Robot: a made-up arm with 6 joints.
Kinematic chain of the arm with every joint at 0, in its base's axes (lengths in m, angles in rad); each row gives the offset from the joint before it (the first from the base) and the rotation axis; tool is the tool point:
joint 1: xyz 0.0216 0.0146 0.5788 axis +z
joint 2: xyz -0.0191 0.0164 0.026 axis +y
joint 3: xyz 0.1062 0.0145 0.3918 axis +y
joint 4: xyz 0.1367 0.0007 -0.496 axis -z
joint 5: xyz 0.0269 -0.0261 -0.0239 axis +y
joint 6: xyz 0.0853 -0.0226 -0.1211 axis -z
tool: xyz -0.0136 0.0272 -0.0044
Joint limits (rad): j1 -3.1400..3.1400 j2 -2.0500..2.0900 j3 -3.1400..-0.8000 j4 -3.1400..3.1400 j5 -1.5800..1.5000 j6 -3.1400..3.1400
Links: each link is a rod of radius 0.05 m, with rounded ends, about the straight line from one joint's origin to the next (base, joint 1, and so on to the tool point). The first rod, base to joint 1, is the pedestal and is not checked.
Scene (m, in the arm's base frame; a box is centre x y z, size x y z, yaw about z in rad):
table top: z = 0
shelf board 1: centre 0.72 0.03 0.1 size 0.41 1 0.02 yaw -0.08
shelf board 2: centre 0.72 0.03 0.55 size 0.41 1 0.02 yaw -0.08
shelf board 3: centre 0.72 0.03 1 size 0.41 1 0.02 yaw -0.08
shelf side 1: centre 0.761 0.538 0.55 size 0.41 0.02 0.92 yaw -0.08
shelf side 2: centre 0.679 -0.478 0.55 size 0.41 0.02 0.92 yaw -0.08
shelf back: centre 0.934 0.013 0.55 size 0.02 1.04 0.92 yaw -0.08
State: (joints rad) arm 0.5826 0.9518 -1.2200 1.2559 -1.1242 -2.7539
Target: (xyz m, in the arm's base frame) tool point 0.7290 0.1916 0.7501
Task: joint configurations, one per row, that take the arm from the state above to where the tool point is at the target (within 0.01 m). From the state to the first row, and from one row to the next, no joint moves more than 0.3 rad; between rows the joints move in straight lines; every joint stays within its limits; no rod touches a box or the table.
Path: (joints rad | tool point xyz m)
1: 0.7320 0.9172 -1.0276 1.3741 -1.2093 -2.7594 | 0.4995 0.2346 0.2898
2: 0.8815 0.8827 -0.8352 1.4924 -1.2944 -2.7648 | 0.3884 0.2306 0.2992
3: 0.8502 0.6440 -0.8264 1.5629 -1.3658 -2.7866 | 0.4163 0.2567 0.4140
4: 0.8188 0.4052 -0.8176 1.6333 -1.4372 -2.8083 | 0.4256 0.2616 0.5316
5: 0.7875 0.1665 -0.8088 1.7038 -1.5086 -2.8301 | 0.4153 0.2479 0.6455
6: 0.7562 -0.0722 -0.8000 1.7743 -1.5800 -2.8518 | 0.3856 0.2192 0.7501
7: 0.6595 0.0991 -1.0073 1.5866 -1.4626 -2.8268 | 0.5031 0.2253 0.7546
8: 0.5628 0.2705 -1.2147 1.3988 -1.3452 -2.8018 | 0.6194 0.2161 0.7548
9: 0.4661 0.4418 -1.4220 1.2111 -1.2277 -2.7768 | 0.7290 0.1916 0.7501

